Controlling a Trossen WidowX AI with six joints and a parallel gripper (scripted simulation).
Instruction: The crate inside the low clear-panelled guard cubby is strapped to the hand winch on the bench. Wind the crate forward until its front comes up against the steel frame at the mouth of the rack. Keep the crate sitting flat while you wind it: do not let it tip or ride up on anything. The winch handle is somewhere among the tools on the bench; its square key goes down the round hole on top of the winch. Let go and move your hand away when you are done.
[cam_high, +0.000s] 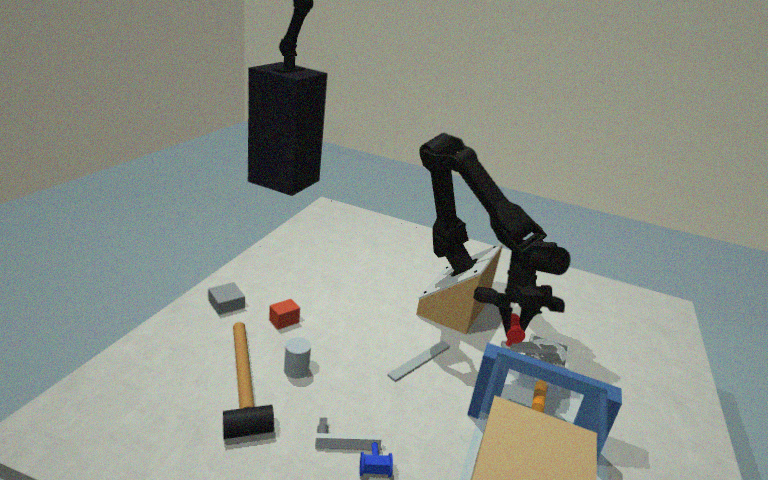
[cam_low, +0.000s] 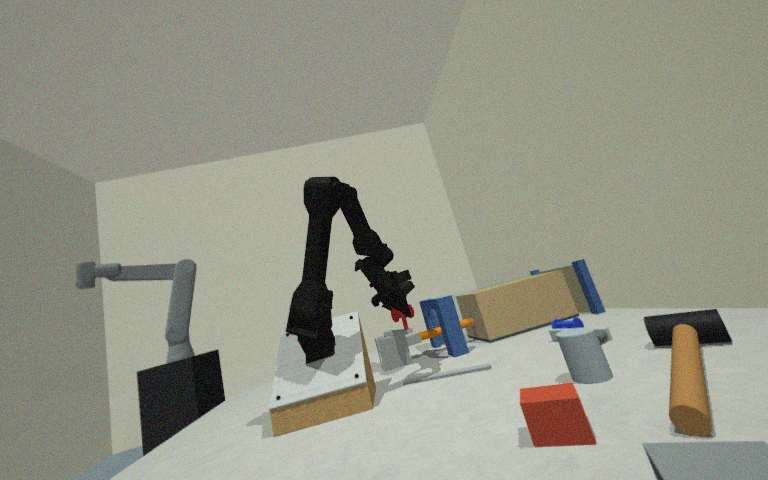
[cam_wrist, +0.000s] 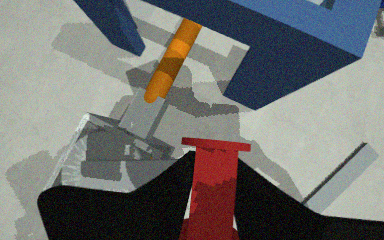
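The red-knobbed crank handle is 30 mm behind my gripper tip, 30 mm to the left of it and 30 mm below it. Round my gripper tip: blue steel frame 90 mm ahead, 90 mm to the left, 30 mm below; red knob 10 mm behind, 10 mm to the right; winch 80 mm behind, 70 mm to the left, 100 mm below.
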